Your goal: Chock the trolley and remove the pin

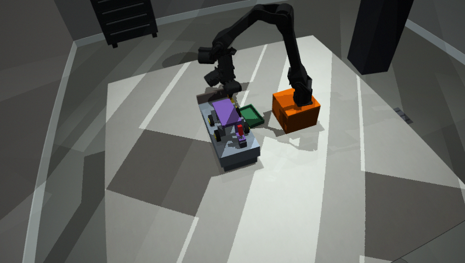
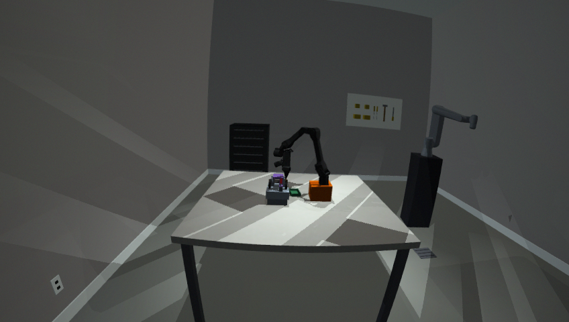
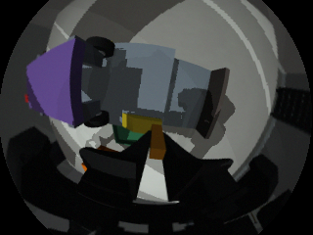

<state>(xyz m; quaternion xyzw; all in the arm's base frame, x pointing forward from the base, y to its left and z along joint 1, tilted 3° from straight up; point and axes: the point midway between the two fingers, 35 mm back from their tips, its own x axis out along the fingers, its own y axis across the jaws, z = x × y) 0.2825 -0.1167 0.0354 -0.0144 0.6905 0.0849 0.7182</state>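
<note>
My gripper tip is 260 mm to the right of the red-headed stop pin and 40 mm below it. From my gripper tip the other things lie so: yellow chock 20 mm to the left, 10 mm below; then green tray 100 mm below, 80 mm behind, 50 mm to the left; then dark backstop plate 100 mm to the right, 70 mm below, 70 mm ahead.
</note>
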